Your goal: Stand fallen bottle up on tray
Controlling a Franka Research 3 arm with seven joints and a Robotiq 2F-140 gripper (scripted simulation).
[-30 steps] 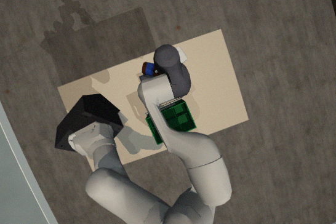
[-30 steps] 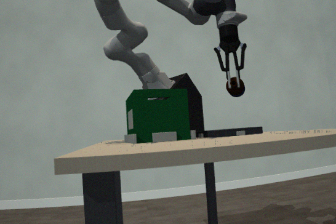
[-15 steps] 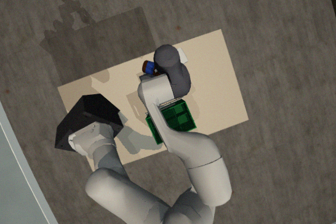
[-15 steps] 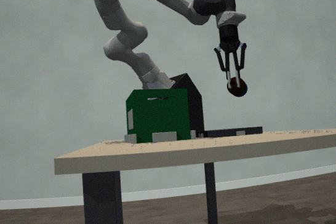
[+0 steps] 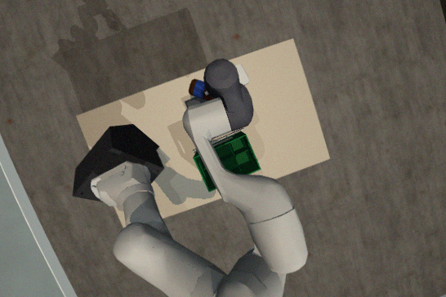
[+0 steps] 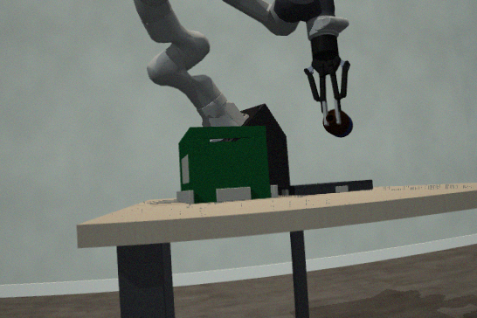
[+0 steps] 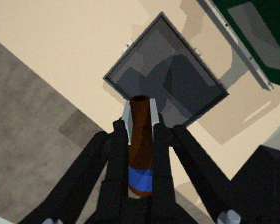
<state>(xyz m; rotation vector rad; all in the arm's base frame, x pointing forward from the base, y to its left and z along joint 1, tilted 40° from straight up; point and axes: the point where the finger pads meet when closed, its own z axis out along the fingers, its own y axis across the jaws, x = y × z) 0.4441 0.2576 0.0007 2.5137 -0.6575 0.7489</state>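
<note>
Now: the bottle 40 mm behind my hand, 30 mm to the left of it and 20 mm below it. The rest, counted from my hand: dark grey tray: 50 mm behind, 40 mm to the right, 200 mm below; then green crate: 70 mm behind, 310 mm to the right, 130 mm below.
</note>
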